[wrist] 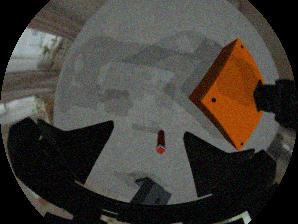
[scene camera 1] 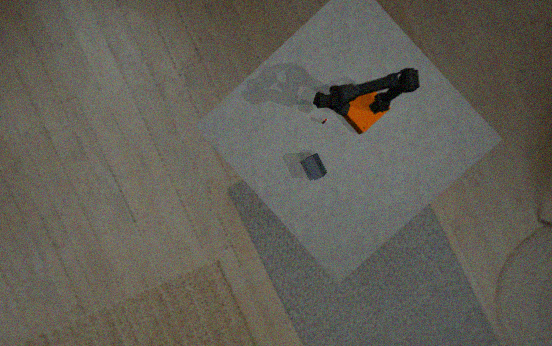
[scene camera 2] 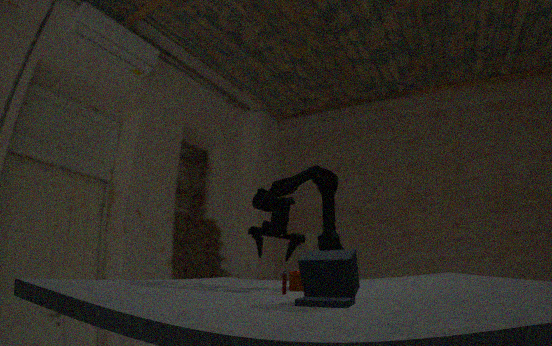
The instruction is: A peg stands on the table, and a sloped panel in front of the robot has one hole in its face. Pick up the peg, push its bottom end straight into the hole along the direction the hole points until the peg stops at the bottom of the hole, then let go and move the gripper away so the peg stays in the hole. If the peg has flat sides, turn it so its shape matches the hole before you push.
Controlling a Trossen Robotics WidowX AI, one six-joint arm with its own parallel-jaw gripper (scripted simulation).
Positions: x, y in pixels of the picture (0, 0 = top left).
Scene:
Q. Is the gripper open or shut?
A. Open.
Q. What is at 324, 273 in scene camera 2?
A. A grey sloped panel block.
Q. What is the gripper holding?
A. Nothing.

